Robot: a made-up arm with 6 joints. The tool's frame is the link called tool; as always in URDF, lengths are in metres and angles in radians. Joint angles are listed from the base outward. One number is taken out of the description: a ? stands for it. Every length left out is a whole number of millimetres.
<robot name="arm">
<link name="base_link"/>
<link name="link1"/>
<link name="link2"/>
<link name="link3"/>
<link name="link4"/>
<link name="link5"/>
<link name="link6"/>
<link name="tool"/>
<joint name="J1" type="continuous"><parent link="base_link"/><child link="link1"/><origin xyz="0 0 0.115"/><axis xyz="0 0 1"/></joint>
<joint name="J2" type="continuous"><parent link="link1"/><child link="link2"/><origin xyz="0 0 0"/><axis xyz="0 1 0"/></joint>
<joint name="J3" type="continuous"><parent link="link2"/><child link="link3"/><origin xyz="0 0 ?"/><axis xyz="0 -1 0"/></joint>
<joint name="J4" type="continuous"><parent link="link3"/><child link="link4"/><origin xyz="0.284 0 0"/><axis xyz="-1 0 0"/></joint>
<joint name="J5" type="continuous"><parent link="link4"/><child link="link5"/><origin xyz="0 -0.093 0"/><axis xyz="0 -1 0"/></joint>
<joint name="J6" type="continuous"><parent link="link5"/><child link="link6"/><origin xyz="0 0 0"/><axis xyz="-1 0 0"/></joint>
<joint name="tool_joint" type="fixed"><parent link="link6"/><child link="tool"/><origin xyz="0 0 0"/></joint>
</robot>
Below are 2 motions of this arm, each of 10 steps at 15 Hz.
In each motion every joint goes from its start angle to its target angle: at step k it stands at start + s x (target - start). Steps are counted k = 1, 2, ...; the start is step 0. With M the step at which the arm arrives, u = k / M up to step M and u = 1 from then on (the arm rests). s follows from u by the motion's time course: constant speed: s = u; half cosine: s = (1 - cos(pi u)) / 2; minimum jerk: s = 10 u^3 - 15 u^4 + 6 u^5.
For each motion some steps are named. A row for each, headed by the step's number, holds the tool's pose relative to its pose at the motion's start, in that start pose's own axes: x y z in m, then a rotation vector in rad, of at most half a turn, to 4 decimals.
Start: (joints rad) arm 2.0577 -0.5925 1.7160 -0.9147 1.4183 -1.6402
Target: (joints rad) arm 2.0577 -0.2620 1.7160 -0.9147 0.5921 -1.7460
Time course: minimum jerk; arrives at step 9
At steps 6, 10:
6: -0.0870 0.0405 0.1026 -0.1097 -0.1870 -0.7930
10: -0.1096 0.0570 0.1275 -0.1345 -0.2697 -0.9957

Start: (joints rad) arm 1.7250 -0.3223 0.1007 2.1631 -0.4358 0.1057
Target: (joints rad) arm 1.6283 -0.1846 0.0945 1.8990 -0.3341 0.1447
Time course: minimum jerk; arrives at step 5
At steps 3, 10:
3: 0.0325 0.0346 0.0092 0.0718 -0.0820 0.1588
10: 0.0466 0.0532 0.0122 0.1109 -0.1131 0.2312

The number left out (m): 0.247
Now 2 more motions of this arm.
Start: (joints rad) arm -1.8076 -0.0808 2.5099 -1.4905 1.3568 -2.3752
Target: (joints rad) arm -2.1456 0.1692 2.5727 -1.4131 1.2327 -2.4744
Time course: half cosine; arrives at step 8
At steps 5, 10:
5: -0.0426 0.0702 0.0072 -0.0844 -0.1114 -0.3084
10: -0.0510 0.1033 0.0056 -0.1263 -0.1617 -0.4440

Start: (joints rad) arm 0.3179 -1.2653 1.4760 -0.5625 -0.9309 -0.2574
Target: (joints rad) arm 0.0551 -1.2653 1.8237 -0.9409 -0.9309 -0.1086
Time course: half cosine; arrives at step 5
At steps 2, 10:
2: 0.0099 0.0572 -0.0108 -0.1037 -0.0080 0.1703
10: 0.0211 0.1667 -0.0531 -0.3001 0.0162 0.5125

